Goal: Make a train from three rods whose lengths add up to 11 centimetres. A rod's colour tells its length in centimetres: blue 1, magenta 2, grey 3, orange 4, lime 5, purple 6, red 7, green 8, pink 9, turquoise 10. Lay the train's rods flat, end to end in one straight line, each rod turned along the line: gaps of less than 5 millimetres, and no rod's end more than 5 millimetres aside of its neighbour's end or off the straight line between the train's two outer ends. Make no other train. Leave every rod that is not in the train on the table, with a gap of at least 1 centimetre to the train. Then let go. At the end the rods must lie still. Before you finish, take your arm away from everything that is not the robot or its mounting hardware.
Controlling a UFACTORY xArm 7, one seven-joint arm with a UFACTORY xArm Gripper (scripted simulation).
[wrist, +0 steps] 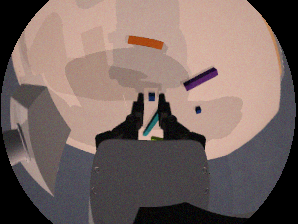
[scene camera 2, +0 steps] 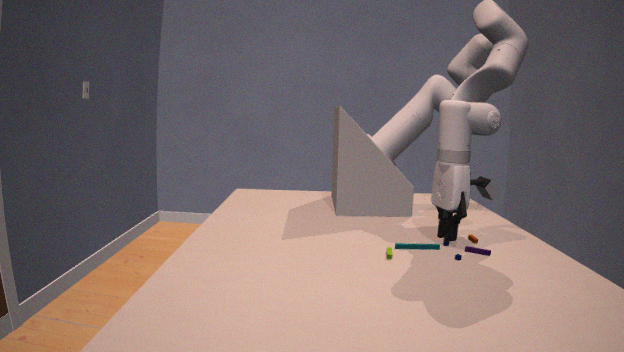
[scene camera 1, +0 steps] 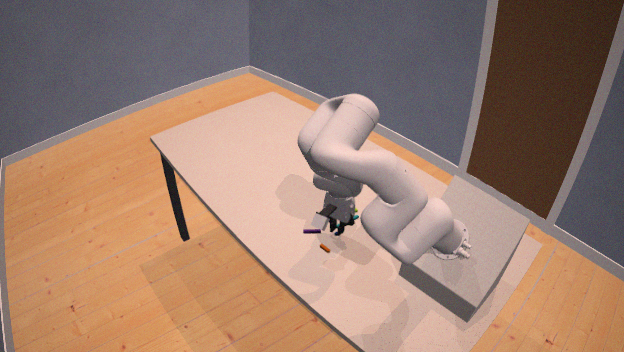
Labels:
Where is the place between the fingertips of my gripper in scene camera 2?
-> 446,239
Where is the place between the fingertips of my gripper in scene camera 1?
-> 336,231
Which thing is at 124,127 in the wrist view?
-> My gripper.

